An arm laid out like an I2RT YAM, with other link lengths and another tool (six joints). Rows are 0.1 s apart.
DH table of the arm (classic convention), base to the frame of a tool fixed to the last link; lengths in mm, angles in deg. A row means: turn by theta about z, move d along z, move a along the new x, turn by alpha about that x. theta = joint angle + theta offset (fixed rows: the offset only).
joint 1: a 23; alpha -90; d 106; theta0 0
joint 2: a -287.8; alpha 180; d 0; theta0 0
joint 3: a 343; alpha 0; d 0; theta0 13.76
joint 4: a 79.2; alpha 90; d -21.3; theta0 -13.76
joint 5: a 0; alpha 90; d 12.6; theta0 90
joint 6: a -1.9; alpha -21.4; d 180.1; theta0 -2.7
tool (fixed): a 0; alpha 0; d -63.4; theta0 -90
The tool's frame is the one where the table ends.
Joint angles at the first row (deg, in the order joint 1, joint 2, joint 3, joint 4, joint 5, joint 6):
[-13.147, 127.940, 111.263, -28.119, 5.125, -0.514]
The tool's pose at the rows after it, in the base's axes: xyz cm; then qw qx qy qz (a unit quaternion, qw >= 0):
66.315, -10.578, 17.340, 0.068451, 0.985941, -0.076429, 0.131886
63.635, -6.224, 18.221, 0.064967, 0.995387, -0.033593, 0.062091
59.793, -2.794, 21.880, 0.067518, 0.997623, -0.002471, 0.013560
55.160, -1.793, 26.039, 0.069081, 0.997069, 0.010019, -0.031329
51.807, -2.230, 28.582, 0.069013, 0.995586, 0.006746, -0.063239
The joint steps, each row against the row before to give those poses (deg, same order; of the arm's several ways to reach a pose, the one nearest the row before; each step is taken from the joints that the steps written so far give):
[2.842, -0.328, 1.268, -9.377, -0.196, -1.202]
[3.387, -2.207, 1.007, -11.410, 0.109, -1.333]
[2.930, -4.918, 0.589, -11.191, 0.656, -0.612]
[0.764, -5.267, 0.940, -11.364, 0.371, -0.481]
[-0.634, -3.259, 0.741, -7.606, 0.263, -0.087]

